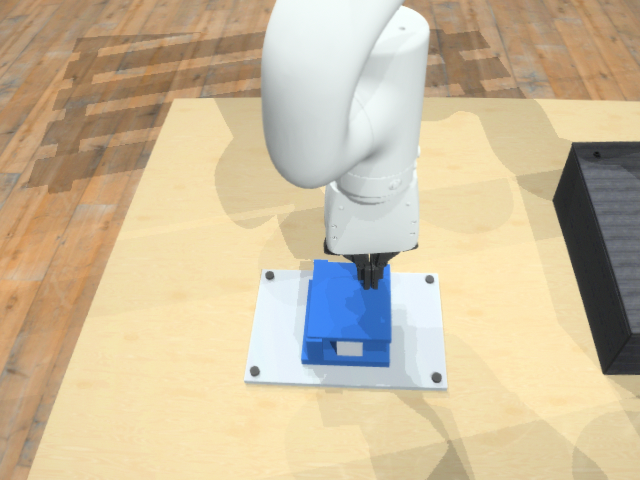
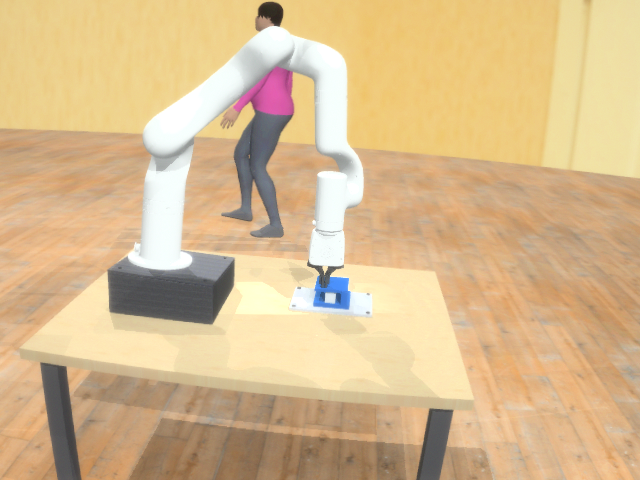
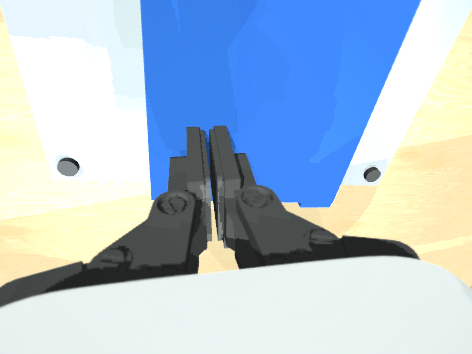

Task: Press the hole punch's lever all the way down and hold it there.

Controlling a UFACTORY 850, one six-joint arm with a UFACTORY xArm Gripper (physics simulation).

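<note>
The blue hole punch stands on a pale plate [image 1: 279, 330] [image 2: 305, 300] [image 3: 75, 100]. Its wide blue lever [image 1: 336, 304] [image 2: 338, 284] [image 3: 290, 90] lies about level, nearly parallel to the blue base [image 1: 346, 361] [image 2: 331, 305]. A white block [image 1: 349, 348] [image 2: 330, 297] shows in the gap between lever and base. My gripper [image 1: 370, 287] [image 2: 323, 286] [image 3: 207, 155] is shut and empty, pointing down. Its fingertips appear to rest on top of the lever, near the edge on the side of the robot's base. The exact contact under the tips is hidden.
Dark round bolts mark the plate's corners. The black box [image 1: 589, 258] [image 2: 160, 294] under the robot's base stands on the wooden table [image 1: 155, 335] [image 2: 258, 356]. A person [image 2: 273, 95] in a pink top stands on the floor behind the table.
</note>
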